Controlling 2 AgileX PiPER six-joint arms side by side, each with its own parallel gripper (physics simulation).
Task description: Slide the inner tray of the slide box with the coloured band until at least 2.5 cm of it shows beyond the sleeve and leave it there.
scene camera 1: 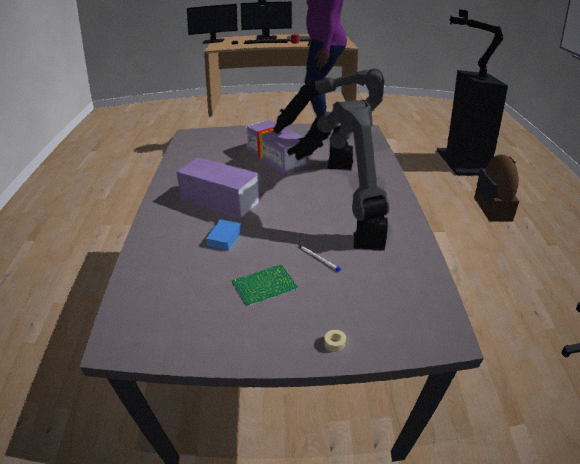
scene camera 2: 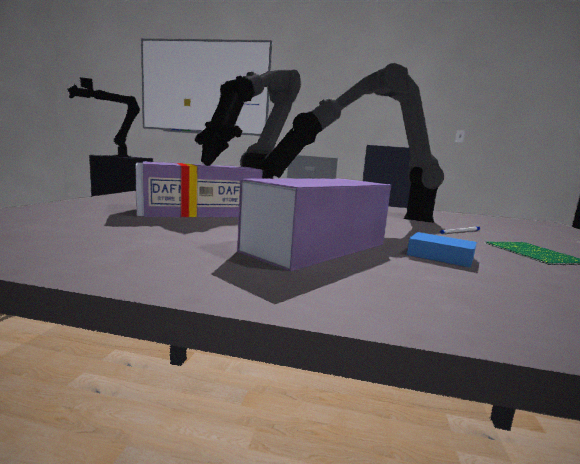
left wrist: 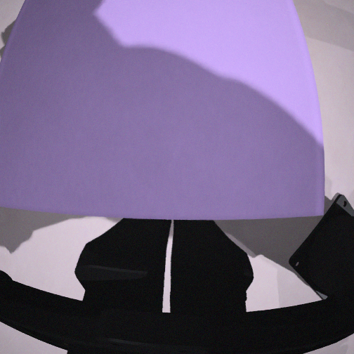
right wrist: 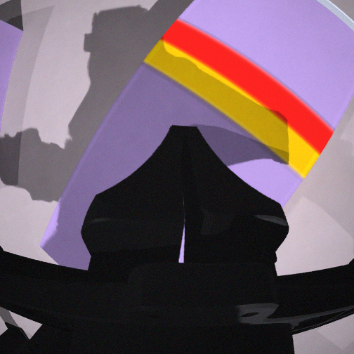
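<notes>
The banded slide box (scene camera 1: 274, 151) (scene camera 2: 220, 173) (left wrist: 170, 125) (right wrist: 115, 125) is lilac with a red and yellow band (scene camera 1: 259, 144) (scene camera 2: 188, 191) (right wrist: 240, 75) around its sleeve. A narrow pale strip of inner tray (scene camera 2: 140, 190) shows at the sleeve's left end in scene camera 2. My right gripper (scene camera 1: 277, 131) (scene camera 2: 206, 163) (right wrist: 182, 142) is shut and empty, its tips at the box's top beside the band; contact is unclear. My left gripper (scene camera 1: 291, 152) (left wrist: 172, 222) is shut at the opposite end from that strip, its tips hidden behind the box in the left wrist view.
A plain lilac box (scene camera 1: 215, 187) (scene camera 2: 340, 220) with pale ends stands beside the banded one. A blue block (scene camera 1: 224, 235) (scene camera 2: 442, 249), a pen (scene camera 1: 320, 258) (scene camera 2: 460, 230), a green card (scene camera 1: 265, 285) (scene camera 2: 535, 252) and a tape roll (scene camera 1: 328, 345) lie farther along the table.
</notes>
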